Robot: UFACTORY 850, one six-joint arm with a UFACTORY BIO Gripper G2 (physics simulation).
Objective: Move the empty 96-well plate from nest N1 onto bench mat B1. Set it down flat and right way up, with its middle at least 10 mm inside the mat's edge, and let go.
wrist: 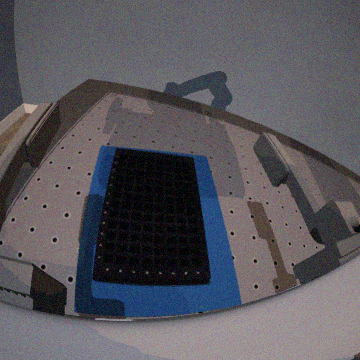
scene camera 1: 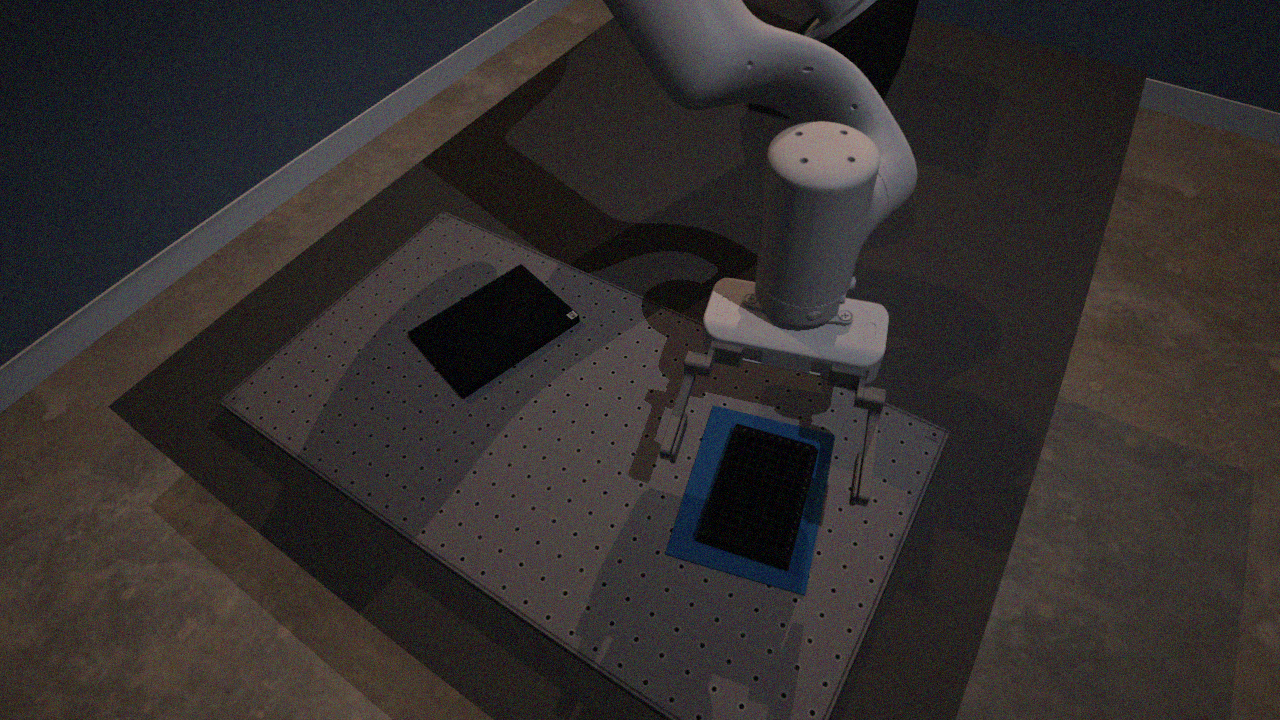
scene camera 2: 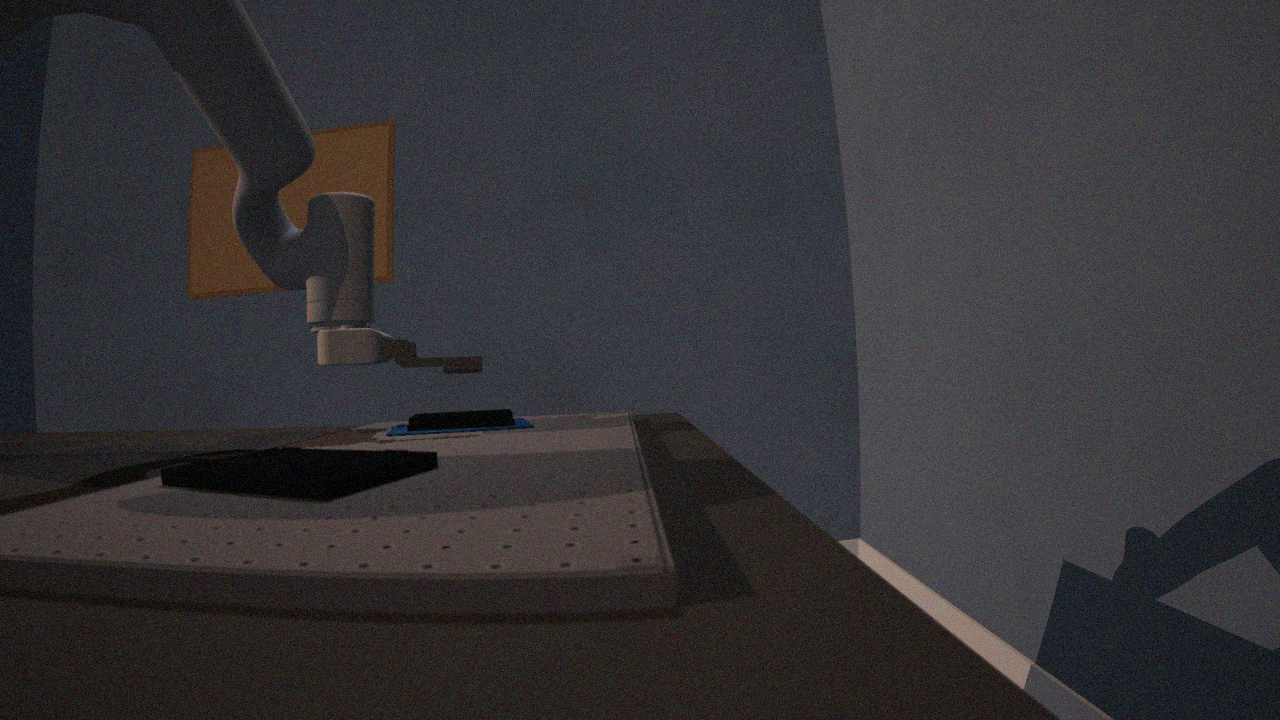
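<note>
The black 96-well plate lies flat on the blue bench mat B1, with its wells facing up. Blue mat shows along all of its sides in the wrist view, and its middle is well inside the mat's edge. My gripper is wide open and empty. In the scene camera 2 view it hangs above the plate with a clear gap, its fingers level. The black nest N1 stands at the other end of the board, with no plate visible on it.
The perforated board carries the nest and the mat and has a raised edge above the dark table. An orange panel hangs on the wall behind the arm. Shadows of the arm fall across the board.
</note>
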